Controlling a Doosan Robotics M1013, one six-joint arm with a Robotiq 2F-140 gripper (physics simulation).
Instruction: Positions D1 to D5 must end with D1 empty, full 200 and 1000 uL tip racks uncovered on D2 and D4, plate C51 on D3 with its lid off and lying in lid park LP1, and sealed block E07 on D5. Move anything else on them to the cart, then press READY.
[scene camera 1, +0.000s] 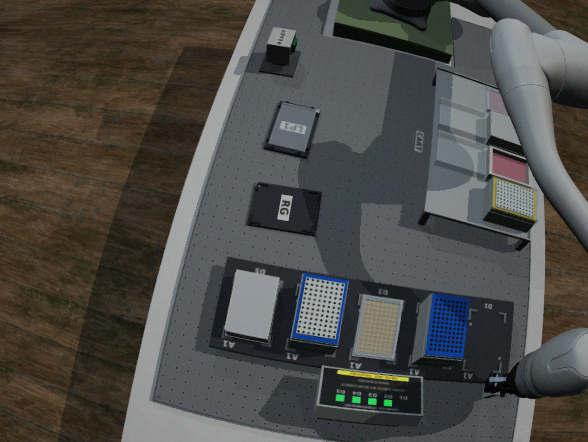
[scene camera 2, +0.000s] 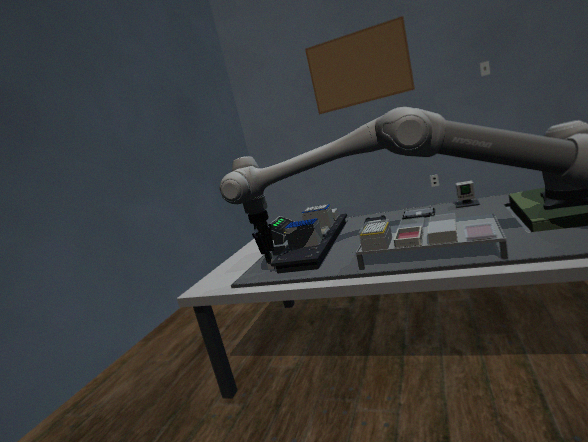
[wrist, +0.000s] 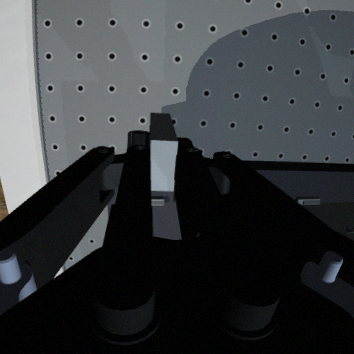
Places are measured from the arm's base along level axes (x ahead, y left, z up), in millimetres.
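Pixels of known places: gripper, fingertip midpoint: (scene camera 1: 485, 391) (scene camera 2: 272, 268) (wrist: 158, 131); arm's base, origin of the base link: (scene camera 1: 403, 4) (scene camera 2: 572, 198).
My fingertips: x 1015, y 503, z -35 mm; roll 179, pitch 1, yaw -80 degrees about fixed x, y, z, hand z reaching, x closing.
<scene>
For each thing: its middle in the pictures, then the offset to it from my fingertips. "pt": a spot on its surface instead.
- grey sealed block, body centre: (scene camera 1: 252, 307) dy -539, dx +7, dz +56 mm
- tan well plate, body centre: (scene camera 1: 378, 327) dy -297, dx -48, dz +45 mm
- blue tip rack, body centre: (scene camera 1: 441, 331) (scene camera 2: 303, 233) dy -176, dx -72, dz +82 mm
- Lid park LP1, surface spot: (scene camera 1: 292, 128) (scene camera 2: 416, 212) pt dy -632, dx -430, dz +5 mm
- READY button box, body centre: (scene camera 1: 281, 49) (scene camera 2: 465, 193) dy -751, dx -638, dz +40 mm
- status panel, surface spot: (scene camera 1: 369, 390) (scene camera 2: 283, 224) pt dy -274, dx +91, dz +102 mm
- black RG pad, body centre: (scene camera 1: 285, 207) (scene camera 2: 374, 221) dy -571, dx -239, dz -5 mm
- yellow-rimmed tip rack, body centre: (scene camera 1: 514, 199) (scene camera 2: 374, 229) dy -87, dx -417, dz +106 mm
On the black deck strip (scene camera 1: 218, 302) a grey sealed block (scene camera 1: 252, 305) sits on D5. A blue-rimmed rack of white tips (scene camera 1: 319, 310) sits uncovered on D4, a tan well plate (scene camera 1: 378, 327) without a lid on D3, and a blue tip rack (scene camera 1: 447, 331) uncovered on D2. D1 (scene camera 1: 487, 338) is bare. Lid park LP1 (scene camera 1: 292, 128) (scene camera 2: 419, 212) shows a flat grey top with its label. The READY button box (scene camera 1: 281, 45) (scene camera 2: 464, 189) stands far back. My gripper (scene camera 1: 498, 386) (scene camera 2: 264, 252) (wrist: 158, 131) is shut and empty, low over the mat beside the strip's D1 end.
A status panel (scene camera 1: 369, 390) (scene camera 2: 279, 223) with several green lights stands in front of the strip. A black RG pad (scene camera 1: 284, 208) lies behind it. The cart (scene camera 1: 454, 206) (scene camera 2: 437, 252) holds a yellow-rimmed tip rack (scene camera 1: 504, 197) (scene camera 2: 375, 230), red plates (scene camera 1: 504, 166) and clear lids (scene camera 1: 463, 118).
</scene>
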